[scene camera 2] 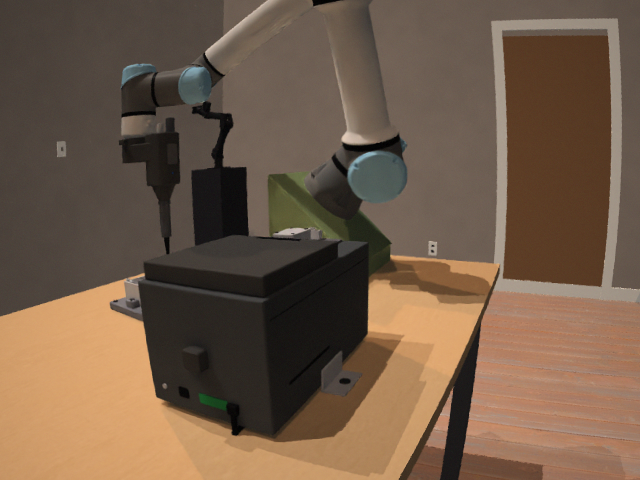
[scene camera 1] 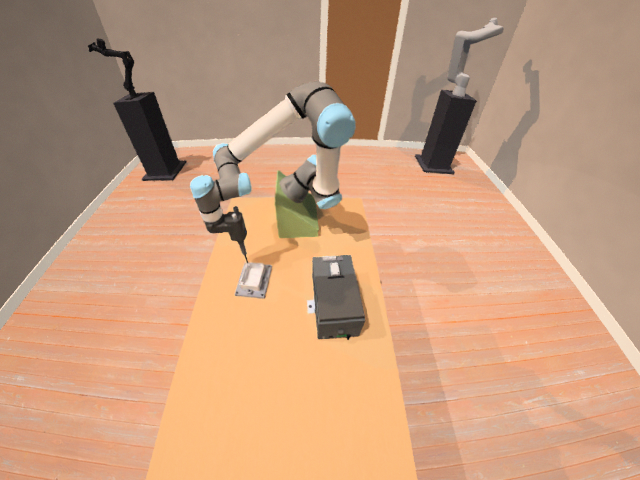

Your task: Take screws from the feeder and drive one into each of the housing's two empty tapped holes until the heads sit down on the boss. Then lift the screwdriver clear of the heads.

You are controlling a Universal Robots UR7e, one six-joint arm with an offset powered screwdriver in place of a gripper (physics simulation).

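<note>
The housing [scene camera 1: 252, 277] [scene camera 2: 132, 290] is a pale block on a grey plate, left of the feeder. In scene camera 2 the feeder hides most of it. The dark screwdriver, my gripper [scene camera 1: 247, 261] [scene camera 2: 167, 252], points down with its tip at the housing's far edge in scene camera 1. In scene camera 2 the tip's lower end meets the feeder's top edge, so contact with the housing cannot be judged. A screw on the tip and the tapped holes are too small to make out. The feeder [scene camera 1: 338, 299] [scene camera 2: 206, 325] is a large black box with a pale part at its far end.
The feeder stands between the housing and the table's right edge, with metal brackets [scene camera 1: 310, 306] [scene camera 2: 342, 381] low at its sides. A green wedge-shaped stand [scene camera 1: 294, 219] [scene camera 2: 289, 204] is at the arm's base. The orange-brown table [scene camera 1: 279, 403] [scene camera 2: 62, 372] carries everything.
</note>
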